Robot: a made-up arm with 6 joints.
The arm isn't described. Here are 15 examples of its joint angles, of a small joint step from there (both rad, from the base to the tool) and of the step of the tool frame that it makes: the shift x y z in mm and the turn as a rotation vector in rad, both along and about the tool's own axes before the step.
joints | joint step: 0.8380 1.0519 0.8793 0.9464 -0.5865 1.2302 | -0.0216 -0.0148 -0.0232 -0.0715 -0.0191 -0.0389
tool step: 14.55 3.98 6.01 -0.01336 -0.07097 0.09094
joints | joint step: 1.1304 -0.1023 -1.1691 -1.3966 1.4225 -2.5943 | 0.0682 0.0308 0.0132 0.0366 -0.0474 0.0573
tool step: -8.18 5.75 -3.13 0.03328 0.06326 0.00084
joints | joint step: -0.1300 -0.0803 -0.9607 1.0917 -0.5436 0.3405 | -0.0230 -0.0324 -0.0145 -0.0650 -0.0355 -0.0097
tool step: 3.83 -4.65 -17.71 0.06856 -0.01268 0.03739
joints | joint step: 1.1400 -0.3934 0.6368 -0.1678 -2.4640 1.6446 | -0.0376 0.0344 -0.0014 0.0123 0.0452 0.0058
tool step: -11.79 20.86 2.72 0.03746 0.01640 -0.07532
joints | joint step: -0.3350 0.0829 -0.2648 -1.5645 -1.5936 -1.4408 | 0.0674 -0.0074 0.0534 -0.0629 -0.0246 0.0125
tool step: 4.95 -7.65 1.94 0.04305 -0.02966 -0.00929
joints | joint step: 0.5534 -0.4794 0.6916 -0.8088 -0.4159 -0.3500 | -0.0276 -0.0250 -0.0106 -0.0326 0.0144 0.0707
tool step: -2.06 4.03 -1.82 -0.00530 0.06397 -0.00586
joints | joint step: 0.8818 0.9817 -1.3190 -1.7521 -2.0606 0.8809 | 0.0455 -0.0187 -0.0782 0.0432 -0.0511 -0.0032
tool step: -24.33 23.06 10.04 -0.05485 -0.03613 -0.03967
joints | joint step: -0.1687 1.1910 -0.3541 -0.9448 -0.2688 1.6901 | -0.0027 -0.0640 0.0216 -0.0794 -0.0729 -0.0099
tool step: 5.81 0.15 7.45 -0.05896 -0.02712 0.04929
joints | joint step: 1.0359 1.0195 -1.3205 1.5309 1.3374 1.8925 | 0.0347 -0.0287 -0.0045 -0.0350 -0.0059 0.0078
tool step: 11.11 12.34 1.64 -0.05989 0.06138 -0.00806
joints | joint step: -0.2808 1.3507 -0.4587 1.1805 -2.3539 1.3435 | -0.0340 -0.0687 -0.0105 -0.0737 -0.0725 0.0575
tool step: 11.55 -3.58 11.66 -0.05862 0.06412 0.07309
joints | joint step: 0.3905 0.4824 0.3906 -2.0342 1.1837 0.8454 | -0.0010 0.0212 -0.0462 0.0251 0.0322 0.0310
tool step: -2.03 -9.07 1.65 0.03742 0.03376 -0.05366
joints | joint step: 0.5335 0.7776 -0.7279 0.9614 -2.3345 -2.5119 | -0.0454 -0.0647 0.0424 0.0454 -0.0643 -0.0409
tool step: -1.39 24.37 -0.93 -0.04407 -0.00067 0.05566
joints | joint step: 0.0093 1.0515 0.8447 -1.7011 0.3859 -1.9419 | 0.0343 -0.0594 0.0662 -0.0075 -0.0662 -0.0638
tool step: -9.21 6.34 -6.70 0.09088 -0.04328 -0.00673
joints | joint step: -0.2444 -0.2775 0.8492 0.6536 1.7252 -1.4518 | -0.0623 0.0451 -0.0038 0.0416 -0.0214 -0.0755
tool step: -12.93 -11.73 -19.05 -0.05670 -0.06237 0.02995
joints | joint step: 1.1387 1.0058 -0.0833 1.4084 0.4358 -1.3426 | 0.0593 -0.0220 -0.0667 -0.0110 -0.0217 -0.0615
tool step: -14.10 41.15 -22.48 0.12602 -0.00846 0.01666
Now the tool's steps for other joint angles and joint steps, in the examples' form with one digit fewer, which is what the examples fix.
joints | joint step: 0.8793 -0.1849 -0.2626 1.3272 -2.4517 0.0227 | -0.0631 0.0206 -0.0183 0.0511 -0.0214 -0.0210
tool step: -7.9 17.9 -5.4 -0.0243 -0.0279 -0.0240
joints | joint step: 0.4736 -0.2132 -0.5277 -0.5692 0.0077 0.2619 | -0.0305 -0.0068 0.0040 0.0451 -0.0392 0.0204
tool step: -3.3 6.4 14.9 -0.0357 -0.0047 0.0380
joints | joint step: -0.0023 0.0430 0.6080 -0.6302 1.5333 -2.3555 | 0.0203 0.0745 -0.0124 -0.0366 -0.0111 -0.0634
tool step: -23.2 -4.2 0.0 -0.0200 0.0423 -0.0211
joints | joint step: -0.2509 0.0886 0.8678 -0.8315 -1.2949 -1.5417 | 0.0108 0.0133 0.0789 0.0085 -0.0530 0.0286
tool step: 6.1 16.3 -30.4 0.0952 0.0642 0.0118
